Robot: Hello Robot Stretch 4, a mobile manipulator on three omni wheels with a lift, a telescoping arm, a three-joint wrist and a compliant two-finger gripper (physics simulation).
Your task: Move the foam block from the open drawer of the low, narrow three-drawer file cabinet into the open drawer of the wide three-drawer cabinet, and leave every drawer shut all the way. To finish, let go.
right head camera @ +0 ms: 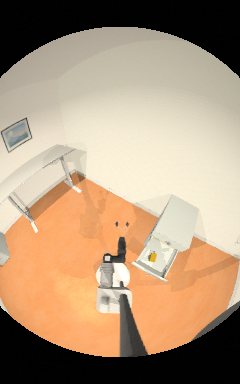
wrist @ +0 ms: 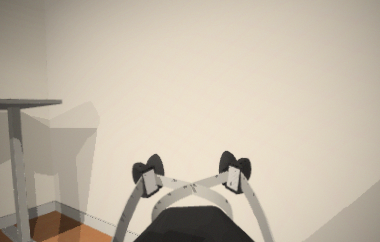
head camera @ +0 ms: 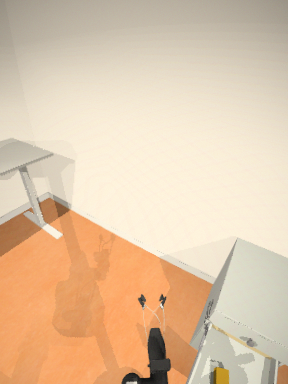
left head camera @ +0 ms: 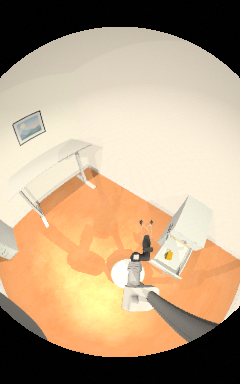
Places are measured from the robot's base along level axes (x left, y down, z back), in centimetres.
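Pixels of known places: gripper, fingertip midpoint: [right head camera: 121, 220] [wrist: 191, 166] [head camera: 151, 294] [left head camera: 145, 219]; robot's base, link origin: [right head camera: 113, 275] [left head camera: 126, 272].
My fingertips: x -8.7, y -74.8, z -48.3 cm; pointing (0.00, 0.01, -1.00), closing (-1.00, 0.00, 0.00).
Note:
For each thing: its top centre in the pictures, then the offset to it from my fingertips. "spot": a spot on its surface instead.
- low narrow file cabinet, surface spot: [head camera: 260, 290] [right head camera: 177, 220] [left head camera: 194, 220] spot: dx -59.9, dy +13.0, dz -4.4 cm
- yellow foam block, top centre: [head camera: 222, 379] [right head camera: 152, 256] [left head camera: 169, 255] dx -33.7, dy +33.9, dz +27.5 cm
The low narrow file cabinet [head camera: 260, 290] [left head camera: 192, 220] [right head camera: 175, 220] stands at the right against the wall. Its open drawer [head camera: 200, 367] [left head camera: 166, 271] [right head camera: 151, 274] is pulled out toward the robot. The yellow foam block [head camera: 221, 376] [left head camera: 169, 255] [right head camera: 153, 257] lies inside that drawer. My gripper [head camera: 152, 300] [left head camera: 146, 222] [right head camera: 122, 224] [wrist: 191, 166] is open and empty, left of the cabinet and apart from the drawer and block. The wide three-drawer cabinet does not show in these views.
A desk [head camera: 22, 157] [left head camera: 47, 162] [right head camera: 35, 172] [wrist: 30, 104] stands at the left along the wall. Part of another grey cabinet [left head camera: 6, 241] [right head camera: 3, 249] shows at the far left edge. A picture [left head camera: 29, 128] [right head camera: 16, 135] hangs above the desk.

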